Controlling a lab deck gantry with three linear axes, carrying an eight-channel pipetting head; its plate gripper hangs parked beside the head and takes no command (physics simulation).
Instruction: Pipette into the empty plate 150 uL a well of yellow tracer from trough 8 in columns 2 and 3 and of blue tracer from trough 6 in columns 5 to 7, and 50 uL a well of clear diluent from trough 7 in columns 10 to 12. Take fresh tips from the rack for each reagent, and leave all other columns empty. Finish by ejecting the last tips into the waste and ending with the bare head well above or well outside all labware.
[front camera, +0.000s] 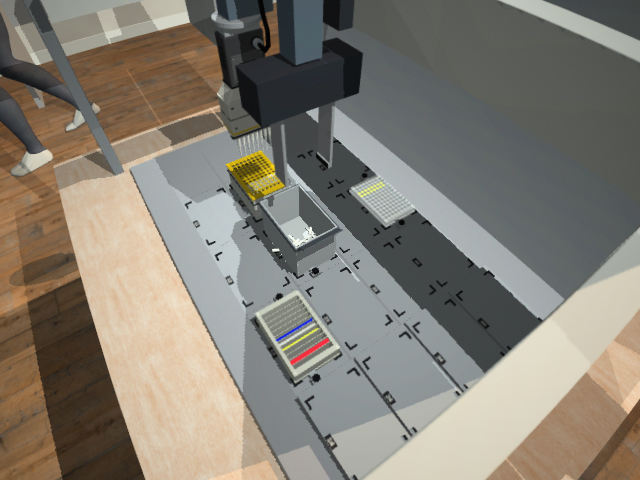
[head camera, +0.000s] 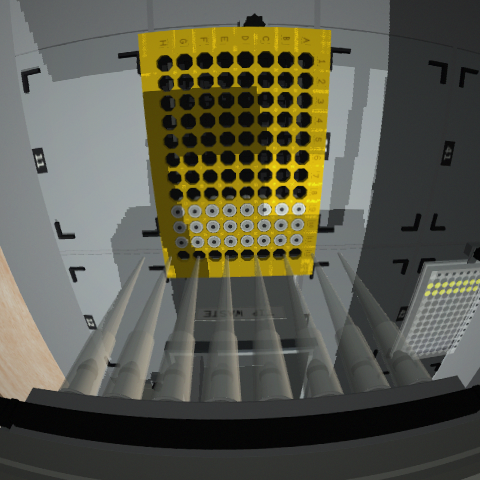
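The eight-channel head (front camera: 242, 111) hangs above the yellow tip rack (front camera: 238, 180) (head camera: 235, 272) and carries eight clear tips (front camera: 253, 142) (head camera: 227, 320) with no colour visible in them. In the head view, rack columns 9 to 11 hold tips; columns 1 to 8 and 12 are empty. The plate (front camera: 392, 206) (head camera: 430, 320) shows yellow in columns 2 and 3; its other wells look uncoloured. The trough block (front camera: 263, 333) shows blue (front camera: 294, 330), pale clear, yellow (front camera: 300, 339) and red strips. The parked plate gripper (front camera: 303, 172) is open, its fingers apart with no plate between them.
The grey tip waste bin (front camera: 316, 255) (head camera: 240, 346) stands directly beside the rack, with several discarded tips (front camera: 303, 237) inside. The trough block stands beyond the bin, toward the front camera. The plate lies across the deck on the dark strip. A tall side wall (front camera: 465, 118) borders the deck.
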